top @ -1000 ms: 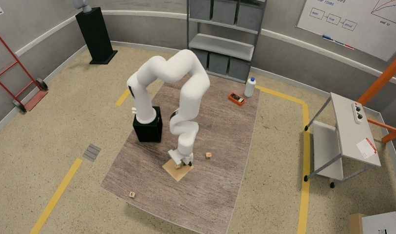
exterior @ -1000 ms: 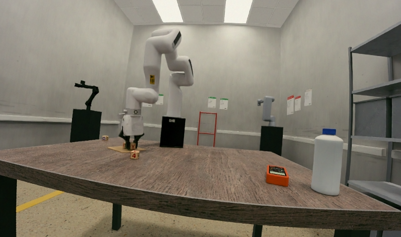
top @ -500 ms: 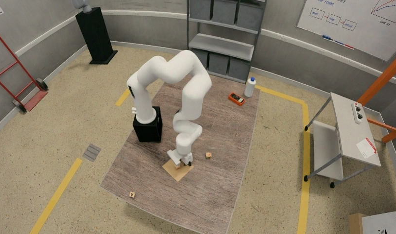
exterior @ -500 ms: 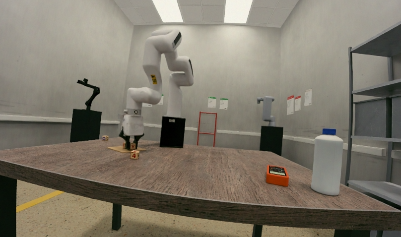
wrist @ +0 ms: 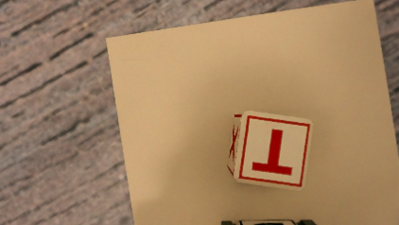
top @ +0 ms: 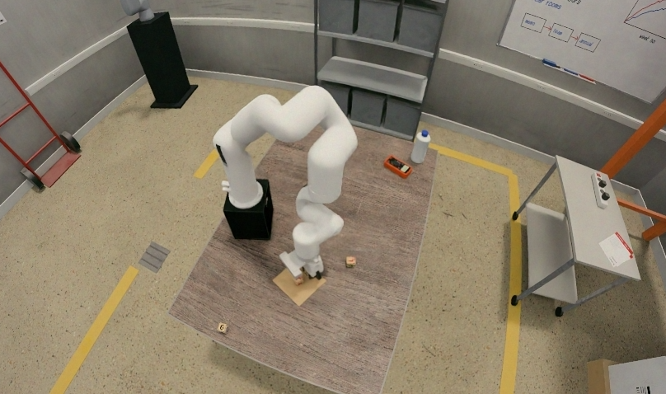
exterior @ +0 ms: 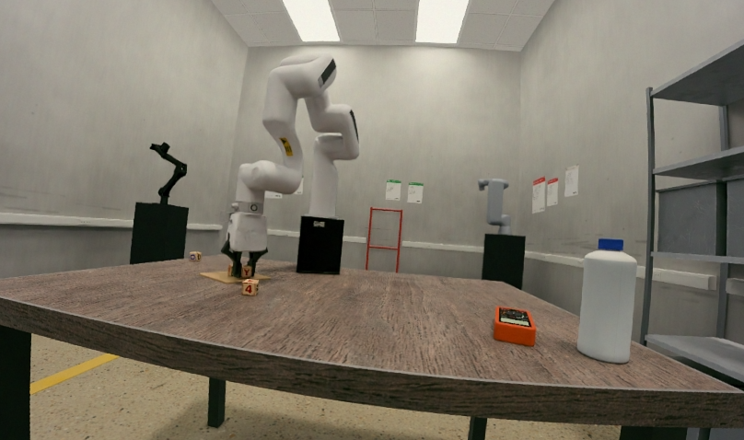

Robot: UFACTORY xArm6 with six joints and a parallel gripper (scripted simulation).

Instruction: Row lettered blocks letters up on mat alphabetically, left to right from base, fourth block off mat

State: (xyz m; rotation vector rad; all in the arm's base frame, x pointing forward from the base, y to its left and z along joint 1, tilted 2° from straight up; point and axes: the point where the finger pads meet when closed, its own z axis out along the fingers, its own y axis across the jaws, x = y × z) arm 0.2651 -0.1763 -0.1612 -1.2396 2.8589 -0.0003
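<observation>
Now: the tan mat 30 mm behind my hand, 40 mm to the right of it and 30 mm below it. Round my hand: white bottle 410 mm ahead, 670 mm to the left, 60 mm above.
</observation>
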